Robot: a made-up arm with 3 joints. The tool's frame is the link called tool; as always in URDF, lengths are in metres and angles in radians.
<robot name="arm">
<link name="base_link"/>
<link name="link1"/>
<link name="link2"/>
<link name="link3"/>
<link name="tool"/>
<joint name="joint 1" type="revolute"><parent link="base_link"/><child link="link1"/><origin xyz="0 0 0.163" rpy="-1.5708 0 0"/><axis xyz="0 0 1"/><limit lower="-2.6" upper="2.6"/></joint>
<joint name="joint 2" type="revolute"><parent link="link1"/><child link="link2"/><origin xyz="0.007 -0.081 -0.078" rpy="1.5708 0 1.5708"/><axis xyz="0 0 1"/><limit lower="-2.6" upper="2.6"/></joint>
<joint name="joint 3" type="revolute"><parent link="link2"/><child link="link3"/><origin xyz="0.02 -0.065 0.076" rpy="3.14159 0 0"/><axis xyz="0 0 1"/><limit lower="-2.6" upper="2.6"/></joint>
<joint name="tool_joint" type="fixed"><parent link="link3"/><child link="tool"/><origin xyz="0.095 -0.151 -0.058" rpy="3.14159 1.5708 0"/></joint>
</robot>
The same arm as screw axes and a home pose.
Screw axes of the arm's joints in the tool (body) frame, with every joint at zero. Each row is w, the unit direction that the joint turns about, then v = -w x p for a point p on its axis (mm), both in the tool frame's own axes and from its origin. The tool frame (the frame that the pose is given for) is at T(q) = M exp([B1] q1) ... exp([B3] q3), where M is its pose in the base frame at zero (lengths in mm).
B1 = (-0.000001, 1, 0.000006, -34, 0, -141)
B2 = (1, 0.000001, 0, 0, 115, 86)
B3 = (-1, -0.000001, 0, 0, -95, -151)
M =
1 0.000001 0 141
-0.000001 1 0.000006 8
0 -0.000006 1 129
0 0 0 1
Joint limits (rad, base to tool): -2.6..2.6 -2.6..2.6 -2.6..2.6

